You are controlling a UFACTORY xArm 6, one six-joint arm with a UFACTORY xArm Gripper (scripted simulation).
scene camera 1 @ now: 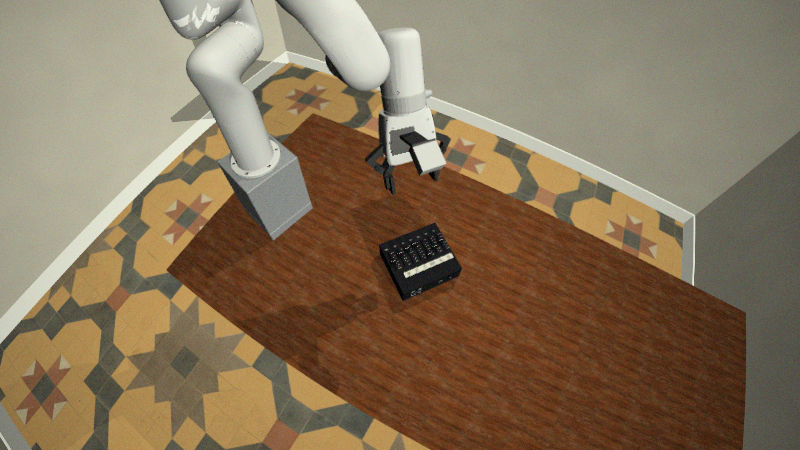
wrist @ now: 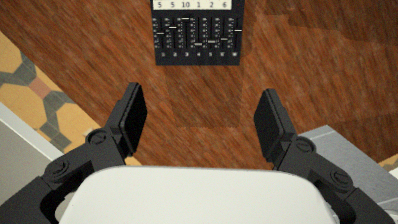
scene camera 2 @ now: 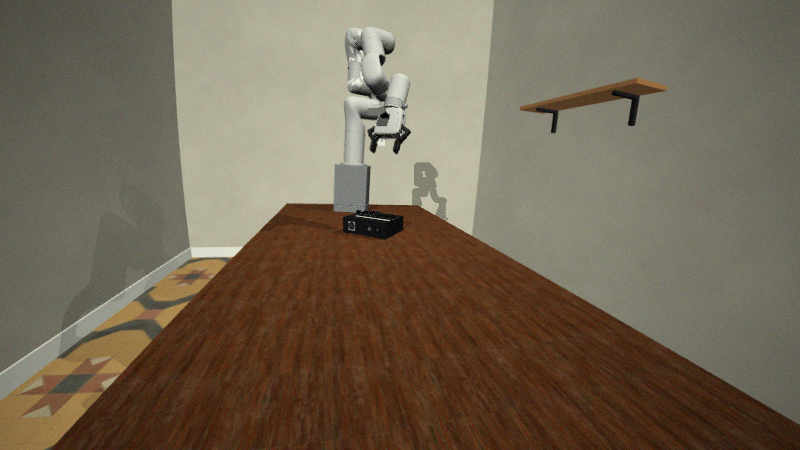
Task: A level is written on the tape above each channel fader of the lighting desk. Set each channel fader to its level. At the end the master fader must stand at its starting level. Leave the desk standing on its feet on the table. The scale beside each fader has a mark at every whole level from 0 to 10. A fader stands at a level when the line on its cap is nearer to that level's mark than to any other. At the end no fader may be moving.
Labels:
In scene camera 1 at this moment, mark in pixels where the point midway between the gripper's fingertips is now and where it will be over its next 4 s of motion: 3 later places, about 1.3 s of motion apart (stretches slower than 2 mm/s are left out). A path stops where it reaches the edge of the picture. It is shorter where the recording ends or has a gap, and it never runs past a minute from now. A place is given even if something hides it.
The gripper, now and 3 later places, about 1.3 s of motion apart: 413, 184; 423, 229; 437, 242; 440, 250

